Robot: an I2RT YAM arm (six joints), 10 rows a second.
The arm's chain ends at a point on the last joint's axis. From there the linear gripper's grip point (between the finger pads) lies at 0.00 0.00 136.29 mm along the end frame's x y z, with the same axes.
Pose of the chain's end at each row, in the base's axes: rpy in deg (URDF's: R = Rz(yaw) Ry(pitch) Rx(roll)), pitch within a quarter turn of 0, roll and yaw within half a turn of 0; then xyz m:
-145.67, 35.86, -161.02, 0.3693, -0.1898, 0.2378
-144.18, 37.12, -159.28, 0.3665, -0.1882, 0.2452
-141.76, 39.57, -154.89, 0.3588, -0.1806, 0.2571
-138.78, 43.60, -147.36, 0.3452, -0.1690, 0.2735
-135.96, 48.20, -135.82, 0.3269, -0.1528, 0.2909
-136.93, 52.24, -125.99, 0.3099, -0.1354, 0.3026
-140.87, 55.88, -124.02, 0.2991, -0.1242, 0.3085
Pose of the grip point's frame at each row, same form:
-145.67, 35.86, -161.02, 0.4566, -0.2410, 0.1466
-144.18, 37.12, -159.28, 0.4571, -0.2392, 0.1571
-141.76, 39.57, -154.89, 0.4563, -0.2280, 0.1746
-138.78, 43.60, -147.36, 0.4532, -0.2065, 0.1993
-135.96, 48.20, -135.82, 0.4453, -0.1698, 0.2256
-136.93, 52.24, -125.99, 0.4315, -0.1264, 0.2416
-140.87, 55.88, -124.02, 0.4194, -0.0998, 0.2492

